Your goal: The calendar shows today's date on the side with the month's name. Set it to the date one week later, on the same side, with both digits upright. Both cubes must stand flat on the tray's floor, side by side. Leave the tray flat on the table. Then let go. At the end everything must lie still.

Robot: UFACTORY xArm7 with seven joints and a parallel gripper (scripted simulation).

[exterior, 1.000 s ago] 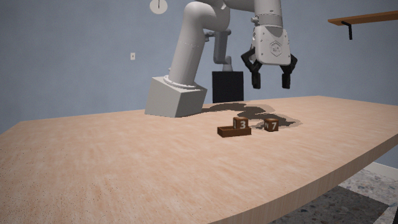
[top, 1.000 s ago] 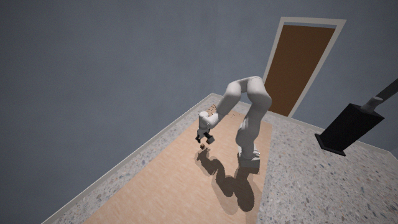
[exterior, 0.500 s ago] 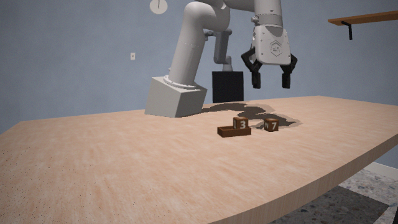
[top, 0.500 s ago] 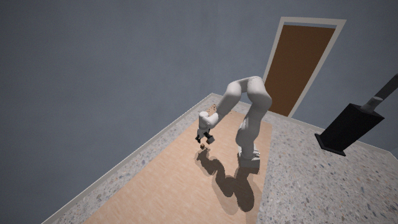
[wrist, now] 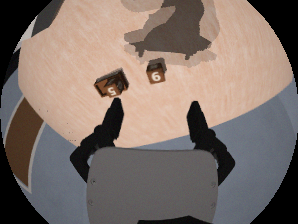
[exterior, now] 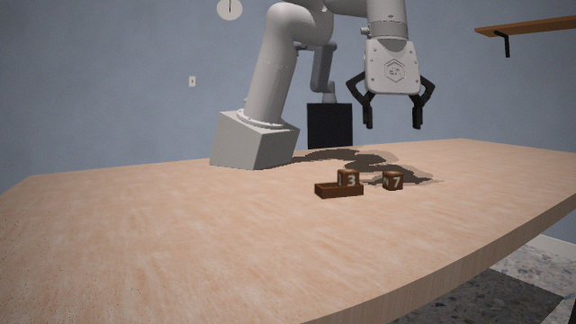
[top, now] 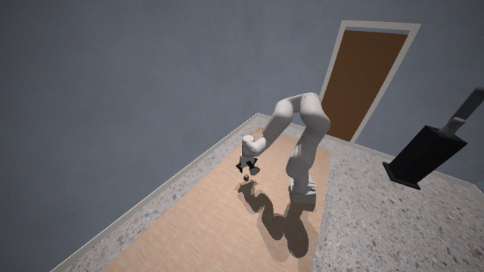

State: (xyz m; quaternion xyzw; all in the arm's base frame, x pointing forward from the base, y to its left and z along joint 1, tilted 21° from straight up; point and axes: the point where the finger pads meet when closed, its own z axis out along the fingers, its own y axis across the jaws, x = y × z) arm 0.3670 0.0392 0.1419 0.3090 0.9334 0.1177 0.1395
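My gripper is now 10 cm above the cube. The rest, counted from my hand: brown wooden tray: 4 cm behind, 10 cm to the right, 11 cm below.
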